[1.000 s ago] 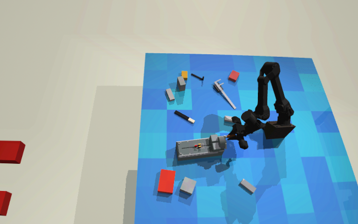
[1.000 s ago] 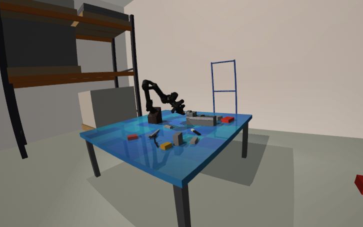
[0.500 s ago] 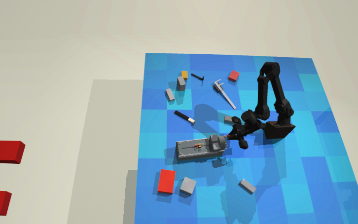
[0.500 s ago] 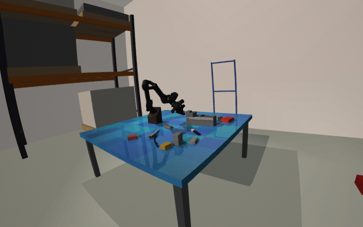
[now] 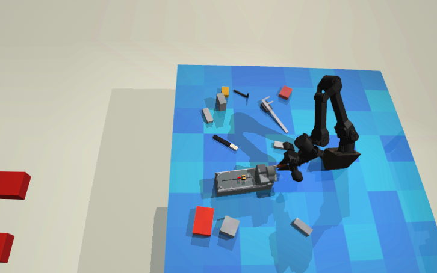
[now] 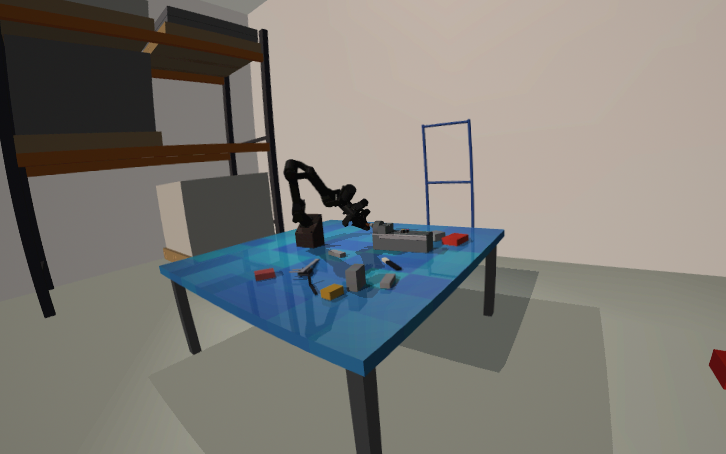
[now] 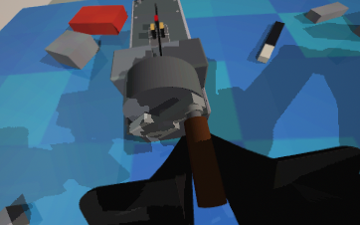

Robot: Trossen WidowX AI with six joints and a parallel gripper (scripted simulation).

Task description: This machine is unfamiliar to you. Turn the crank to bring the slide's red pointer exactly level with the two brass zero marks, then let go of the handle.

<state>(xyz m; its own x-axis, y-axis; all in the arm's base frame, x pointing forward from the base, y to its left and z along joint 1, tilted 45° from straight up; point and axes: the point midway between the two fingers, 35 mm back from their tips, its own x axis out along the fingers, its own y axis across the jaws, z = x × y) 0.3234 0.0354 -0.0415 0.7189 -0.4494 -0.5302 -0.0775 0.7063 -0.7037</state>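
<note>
Now: the brown crank handle 20 mm behind my gripper tip and 20 mm above it. Round my gripper tip: red block 500 mm to the right, 150 mm behind, 70 mm below; then red pointer 180 mm ahead, 40 mm to the left; then black key 500 mm to the right, 90 mm ahead, 70 mm below.
</note>
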